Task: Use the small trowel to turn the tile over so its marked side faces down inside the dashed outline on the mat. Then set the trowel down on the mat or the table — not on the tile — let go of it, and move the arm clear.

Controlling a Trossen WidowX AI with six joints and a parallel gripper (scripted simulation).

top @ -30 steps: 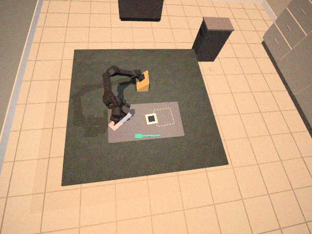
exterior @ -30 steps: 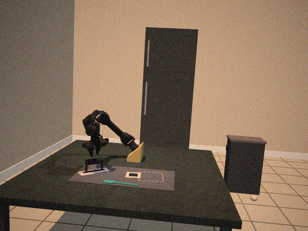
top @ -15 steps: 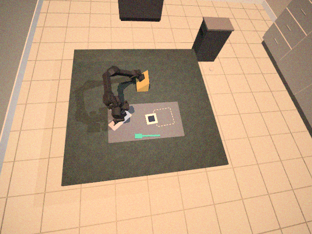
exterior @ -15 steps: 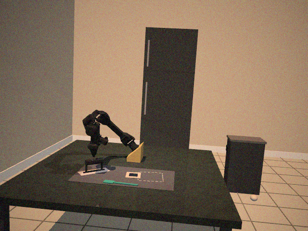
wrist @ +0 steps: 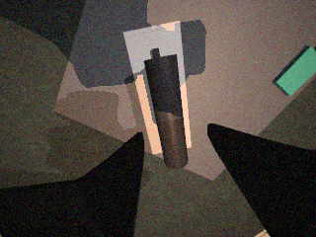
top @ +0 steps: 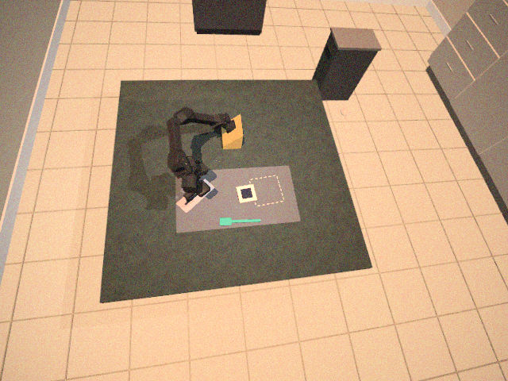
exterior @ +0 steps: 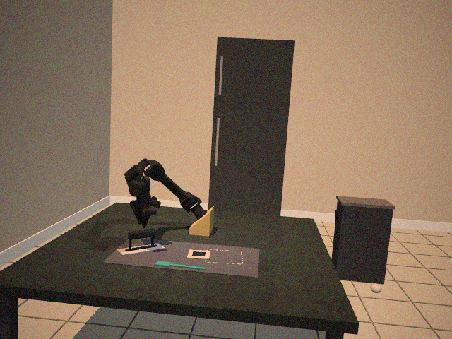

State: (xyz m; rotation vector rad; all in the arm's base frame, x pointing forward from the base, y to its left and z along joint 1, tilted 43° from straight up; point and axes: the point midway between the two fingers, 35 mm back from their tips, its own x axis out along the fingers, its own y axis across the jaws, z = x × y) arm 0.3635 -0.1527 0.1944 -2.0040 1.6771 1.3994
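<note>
Now: the trowel 7 cm below my gripper tip, 2 cm to the left of it and 1 cm behind it. From my gripper tip the other things lie so: tile 27 cm to the left, 10 cm below, 3 cm ahead; grey mat 21 cm to the left, 13 cm below, 4 cm ahead; green flat tool 18 cm to the left, 18 cm ahead, 10 cm below.
</note>
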